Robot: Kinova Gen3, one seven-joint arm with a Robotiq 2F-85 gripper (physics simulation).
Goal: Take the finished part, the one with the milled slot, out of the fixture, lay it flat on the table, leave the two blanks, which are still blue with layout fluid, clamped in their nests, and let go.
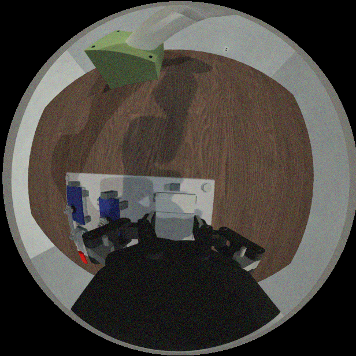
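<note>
The finished part [174,202] is a pale grey metal block near the right end of the light fixture plate [142,180]. My gripper [174,219] is shut on it, with one finger on each side. The part covers much of its nest, so I cannot tell surely how far it is off the plate. Its milled slot is not clear from this angle. Two blue blanks, one at the far left [76,205] and one further right [109,207], sit in their nests on the left of the plate. The gripper partly hides the nearer parts of the plate.
A grey clamp lever [70,220] with a red tip [83,257] runs along the plate's left edge. A small grey block [173,187] stands just behind the finished part, and a round peg [206,187] is near the plate's right corner. A green block [125,65] stands at the back left of the wooden table [240,150].
</note>
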